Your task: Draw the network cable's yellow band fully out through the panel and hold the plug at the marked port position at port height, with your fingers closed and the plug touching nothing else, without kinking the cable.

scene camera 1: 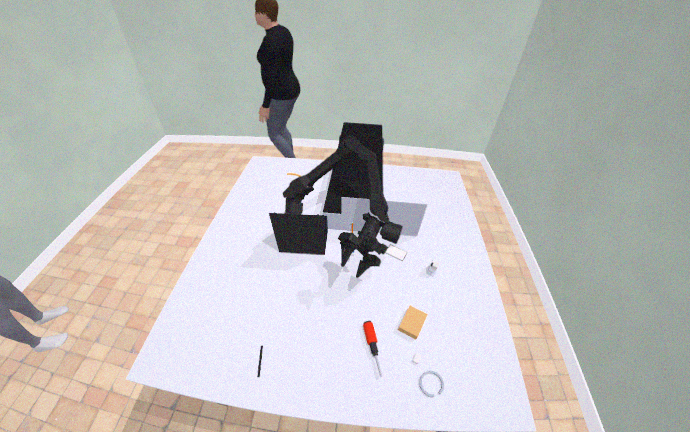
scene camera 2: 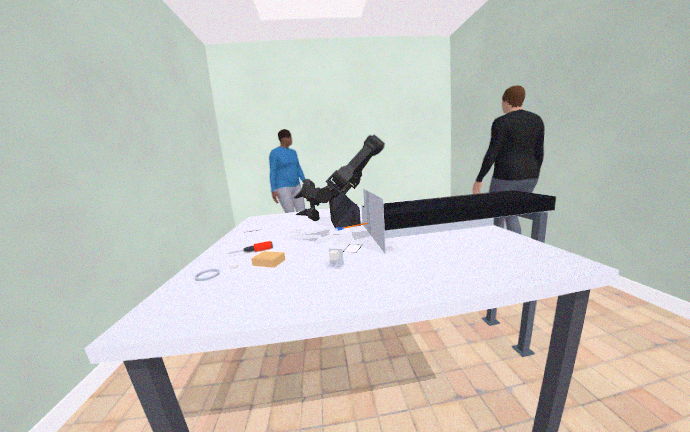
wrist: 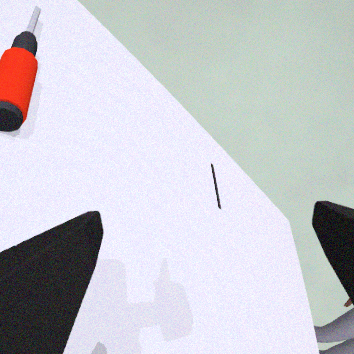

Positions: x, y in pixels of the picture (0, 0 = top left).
Labels:
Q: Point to a grey panel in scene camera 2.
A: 375, 207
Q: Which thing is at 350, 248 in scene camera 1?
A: My gripper.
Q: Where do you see a grey panel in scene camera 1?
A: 410, 215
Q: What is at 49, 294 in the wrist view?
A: My gripper.

